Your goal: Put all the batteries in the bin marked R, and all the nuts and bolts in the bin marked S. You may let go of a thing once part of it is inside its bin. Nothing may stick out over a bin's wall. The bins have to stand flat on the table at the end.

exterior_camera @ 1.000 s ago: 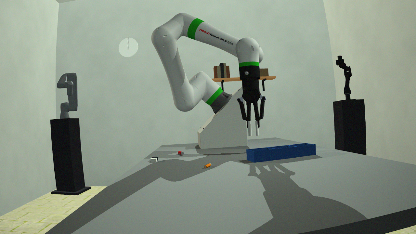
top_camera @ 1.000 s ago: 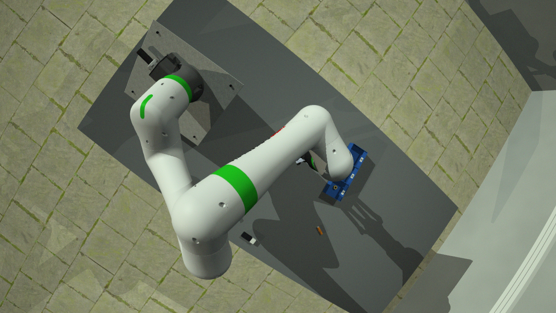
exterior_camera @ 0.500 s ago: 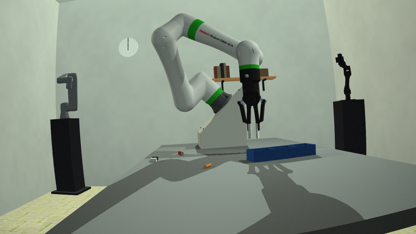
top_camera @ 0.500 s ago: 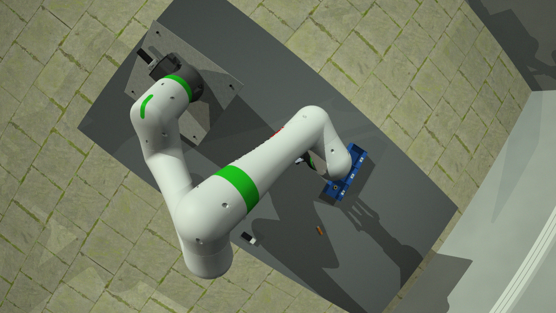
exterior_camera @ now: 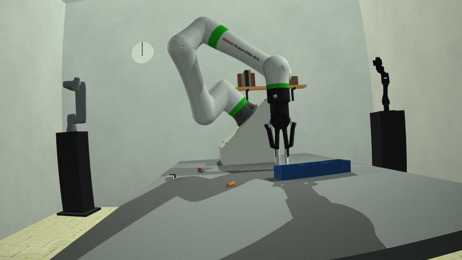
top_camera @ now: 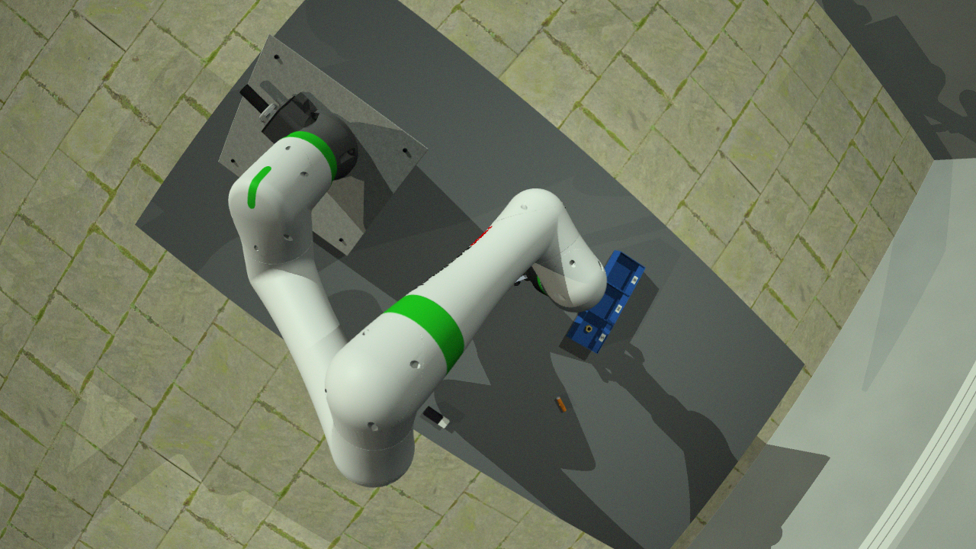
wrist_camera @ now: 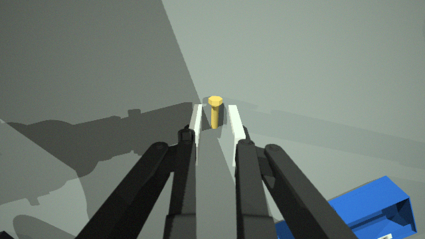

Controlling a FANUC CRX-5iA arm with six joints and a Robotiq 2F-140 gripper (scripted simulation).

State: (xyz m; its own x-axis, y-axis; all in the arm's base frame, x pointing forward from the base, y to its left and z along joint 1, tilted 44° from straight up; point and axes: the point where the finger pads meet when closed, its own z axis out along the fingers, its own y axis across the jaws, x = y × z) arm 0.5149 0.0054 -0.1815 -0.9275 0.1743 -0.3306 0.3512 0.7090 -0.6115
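Right now my hand is 10 mm past the yellow bolt and 40 mm above it. Round my hand: red battery: 80 mm behind, 340 mm to the right, 40 mm below; blue three-compartment bin: 240 mm ahead, 80 mm to the left, 30 mm below; brass nut: 260 mm ahead, 40 mm below.
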